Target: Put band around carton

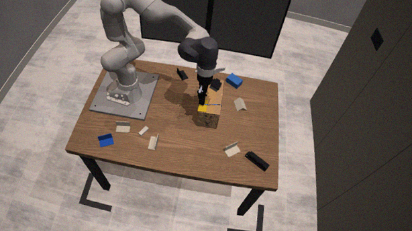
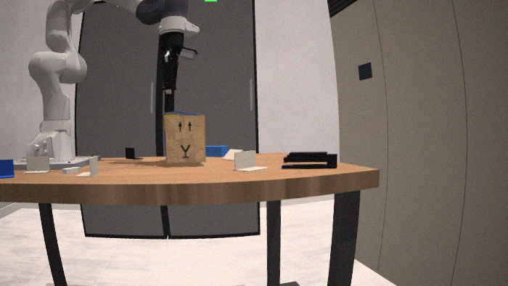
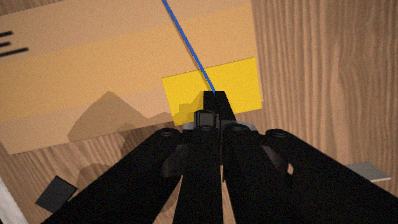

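The yellow corner guard is 6 cm below my hand. From my hand the other things lie so: brown carton: 5 cm ahead, 8 cm to the left, 11 cm below; then black bracket: 16 cm behind, 32 cm to the left, 18 cm below; then blue block: 18 cm ahead, 33 cm to the left, 17 cm below.
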